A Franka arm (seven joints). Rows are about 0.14 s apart.
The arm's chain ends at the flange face. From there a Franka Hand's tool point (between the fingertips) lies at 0.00 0.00 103.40 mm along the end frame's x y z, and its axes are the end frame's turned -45 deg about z.
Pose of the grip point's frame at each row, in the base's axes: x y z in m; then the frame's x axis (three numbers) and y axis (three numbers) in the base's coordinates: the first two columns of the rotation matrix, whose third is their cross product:
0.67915, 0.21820, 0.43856, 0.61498, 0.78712, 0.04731, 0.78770, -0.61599, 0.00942
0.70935, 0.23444, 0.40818, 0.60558, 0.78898, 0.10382, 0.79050, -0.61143, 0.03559
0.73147, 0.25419, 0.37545, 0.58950, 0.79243, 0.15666, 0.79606, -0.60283, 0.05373
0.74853, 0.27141, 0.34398, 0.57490, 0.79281, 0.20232, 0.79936, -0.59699, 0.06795
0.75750, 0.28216, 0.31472, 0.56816, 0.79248, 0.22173, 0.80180, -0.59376, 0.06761
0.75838, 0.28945, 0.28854, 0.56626, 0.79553, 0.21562, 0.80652, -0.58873, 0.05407
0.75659, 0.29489, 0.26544, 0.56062, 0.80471, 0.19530, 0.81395, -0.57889, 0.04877
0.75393, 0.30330, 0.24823, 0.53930, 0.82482, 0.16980, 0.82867, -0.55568, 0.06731
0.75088, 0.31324, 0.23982, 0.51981, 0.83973, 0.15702, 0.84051, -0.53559, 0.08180
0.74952, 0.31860, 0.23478, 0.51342, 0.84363, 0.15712, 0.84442, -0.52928, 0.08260
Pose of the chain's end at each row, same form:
0.67537, 0.21495, 0.54184, 0.99184, 0.12101, 0.04011, 0.12213, -0.99215, -0.02679
0.69988, 0.22818, 0.51096, 0.98718, 0.12555, 0.09858, 0.13076, -0.99024, -0.04825
0.71730, 0.24457, 0.47742, 0.97974, 0.13407, 0.14877, 0.14606, -0.98660, -0.07278
0.73047, 0.25873, 0.44500, 0.97175, 0.13847, 0.19111, 0.15872, -0.98274, -0.09501
0.73835, 0.26775, 0.41530, 0.96871, 0.14052, 0.20459, 0.16521, -0.98022, -0.10898
0.74081, 0.27463, 0.38935, 0.97070, 0.14623, 0.19070, 0.16989, -0.97882, -0.11423
0.74084, 0.28128, 0.36672, 0.97197, 0.15968, 0.17258, 0.17913, -0.97835, -0.10361
0.73843, 0.29250, 0.34989, 0.96730, 0.19031, 0.16766, 0.20462, -0.97616, -0.07247
0.73508, 0.30399, 0.34159, 0.96189, 0.21506, 0.16887, 0.22677, -0.97250, -0.05319
0.73372, 0.30927, 0.33654, 0.96014, 0.22228, 0.16951, 0.23405, -0.97079, -0.05269

